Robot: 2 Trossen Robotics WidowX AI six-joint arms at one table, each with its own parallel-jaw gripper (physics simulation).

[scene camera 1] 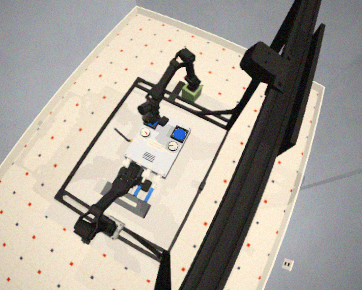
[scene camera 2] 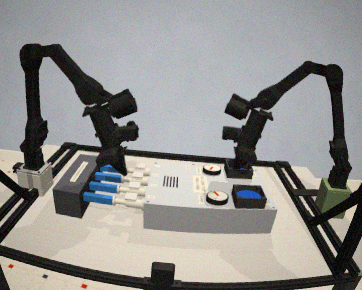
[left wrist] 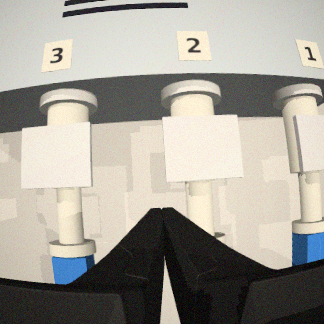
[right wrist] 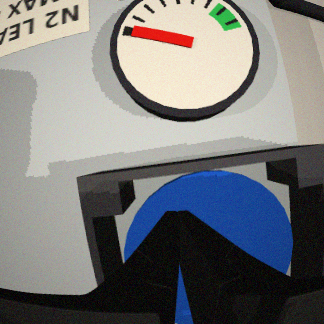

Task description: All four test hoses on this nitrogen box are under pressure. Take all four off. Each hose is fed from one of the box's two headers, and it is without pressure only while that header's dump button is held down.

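Frame: origin at the left arm's base, x back, y down, z right, level; centimetres.
Seen in the pictures: left gripper, between the fingertips: (scene camera 2: 125, 175) (left wrist: 161, 217); right gripper, between the fingertips: (scene camera 1: 152, 124) (right wrist: 176, 220); left arm's base, origin of its link: (scene camera 1: 110, 227) (scene camera 2: 33, 166); right arm's base, origin of its link: (scene camera 1: 192, 87) (scene camera 2: 336, 184).
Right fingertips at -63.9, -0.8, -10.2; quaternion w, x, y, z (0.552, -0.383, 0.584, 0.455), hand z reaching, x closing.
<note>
Offsets run from my right fingertips to a thing's top centre, as dx, dy, dz. "spot": to the spot under its first point.
The nitrogen box @[spot: +17.4, +0.8, +16.9] (scene camera 1: 162, 161) (scene camera 2: 200, 218) has four hoses in a row on one side. Their blue sleeves @[+38.7, +2.3, +19.8] (scene camera 2: 98, 198) run to white connectors. In the left wrist view, connectors 3 @[spot: +28.7, +1.1, +5.4] (left wrist: 56, 155), 2 (left wrist: 202, 148) and 1 @[spot: +28.7, +1.1, +18.2] (left wrist: 312, 145) sit at their ports; the blue part of hose 2 is hidden by the fingers. My left gripper (scene camera 2: 125, 173) (left wrist: 161, 217) is shut and empty, its tips beside hose 2 on the side of hose 3. My right gripper (right wrist: 176, 220) is shut, its tips on the far blue dump button @[-1.8, +0.1, -1.3] (right wrist: 215, 190). The gauge @[spot: +5.9, -0.7, -1.0] (right wrist: 185, 60) beside it has its needle at the low-end mark.
The near dump button @[-2.1, -0.8, +17.7] (scene camera 1: 179, 133) (scene camera 2: 249, 194) and near gauge (scene camera 1: 172, 146) (scene camera 2: 217, 197) are untouched. A dark grey block @[spot: +46.0, +0.8, +20.7] (scene camera 1: 143, 208) (scene camera 2: 70, 202) stands at the hoses' blue ends. A thin black rod @[spot: +13.0, +7.4, -16.4] (scene camera 1: 121, 134) lies beside the box. A black frame (scene camera 1: 95, 137) surrounds the work area.
</note>
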